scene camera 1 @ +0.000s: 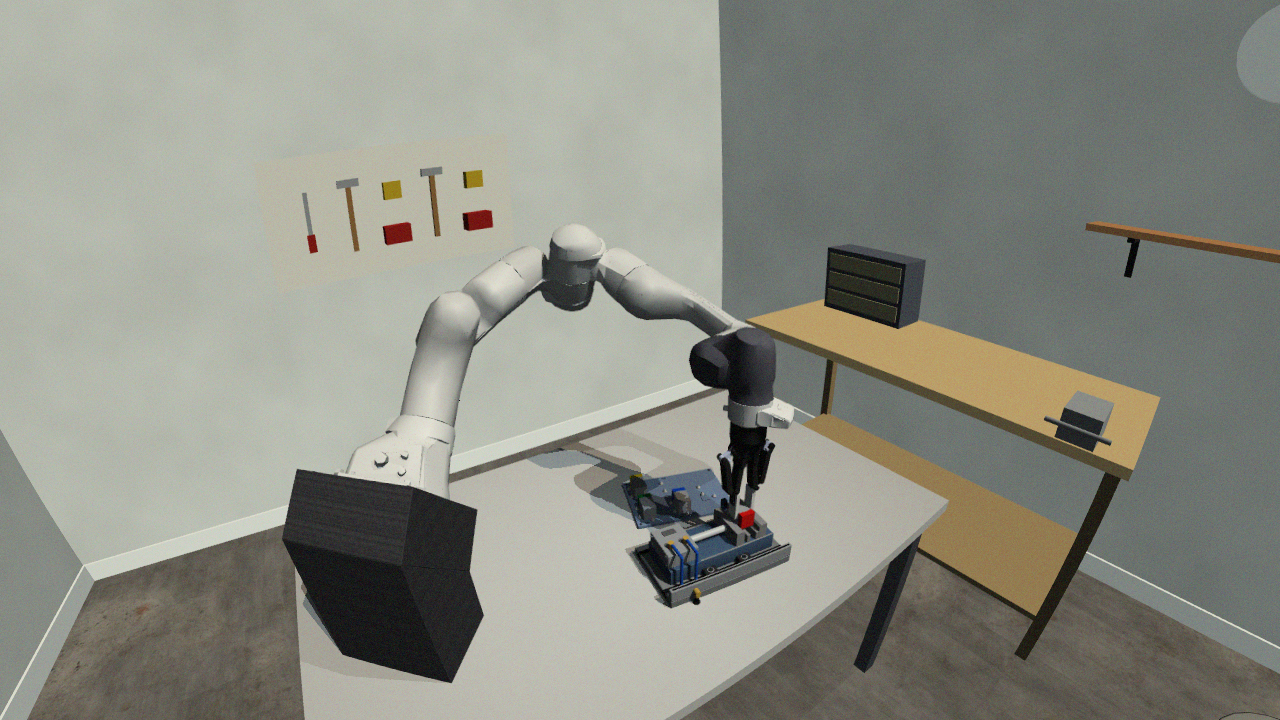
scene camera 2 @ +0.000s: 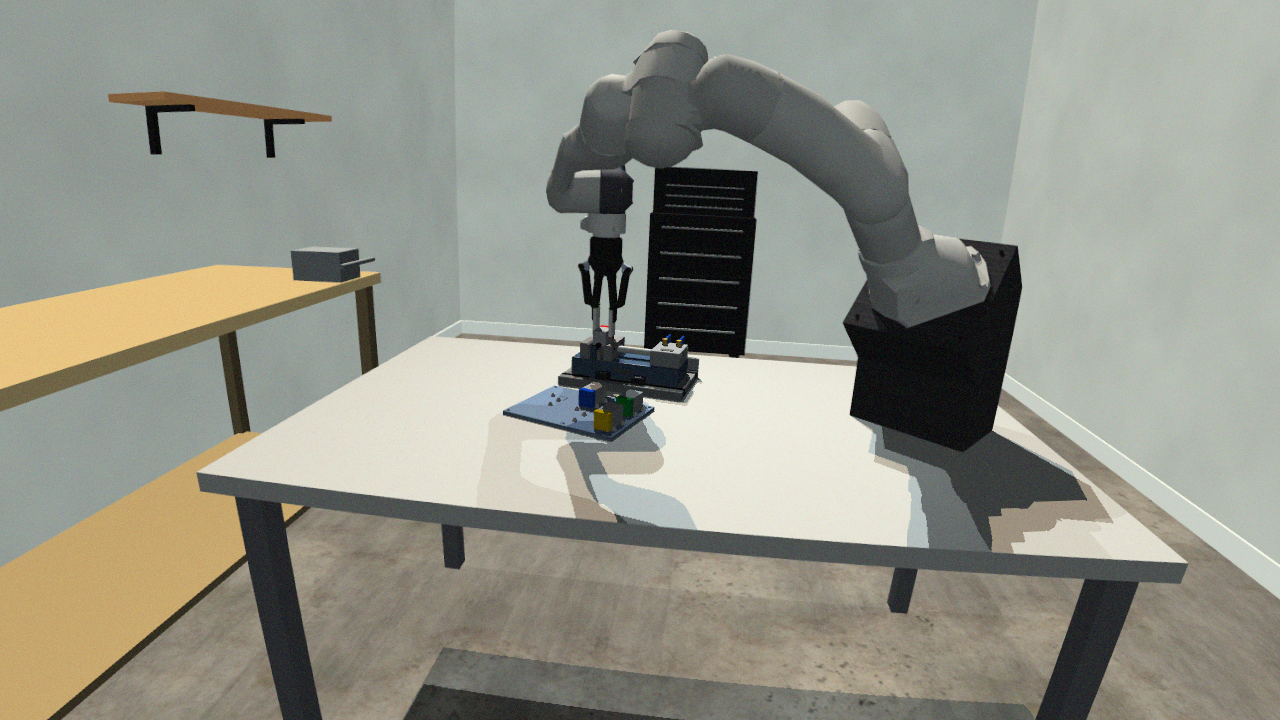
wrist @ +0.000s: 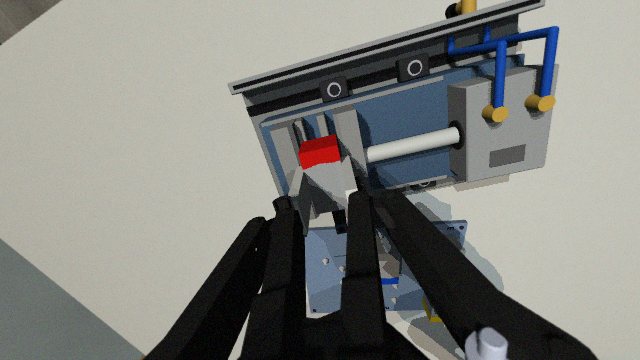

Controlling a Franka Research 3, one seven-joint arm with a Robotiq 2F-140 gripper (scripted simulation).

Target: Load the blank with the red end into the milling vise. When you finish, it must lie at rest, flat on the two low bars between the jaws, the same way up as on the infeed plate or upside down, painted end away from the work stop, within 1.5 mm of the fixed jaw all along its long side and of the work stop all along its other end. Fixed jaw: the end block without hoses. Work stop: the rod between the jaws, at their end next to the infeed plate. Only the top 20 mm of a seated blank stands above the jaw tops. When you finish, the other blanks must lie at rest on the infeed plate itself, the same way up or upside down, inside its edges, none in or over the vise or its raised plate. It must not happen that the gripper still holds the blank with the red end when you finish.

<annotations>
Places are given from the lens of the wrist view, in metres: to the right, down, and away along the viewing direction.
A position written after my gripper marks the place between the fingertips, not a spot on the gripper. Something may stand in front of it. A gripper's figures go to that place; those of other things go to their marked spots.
my gripper (wrist: 325, 174): 0.01, -0.01, 0.21
vise (wrist: 423, 109): 0.10, -0.07, 0.23
fixed jaw (wrist: 284, 135): -0.03, -0.04, 0.21
moving jaw (wrist: 345, 118): 0.02, -0.05, 0.20
white rod (wrist: 448, 136): 0.12, -0.04, 0.22
The marked spots on the fixed jaw and the white rod are 0.15 m apart.
</annotations>
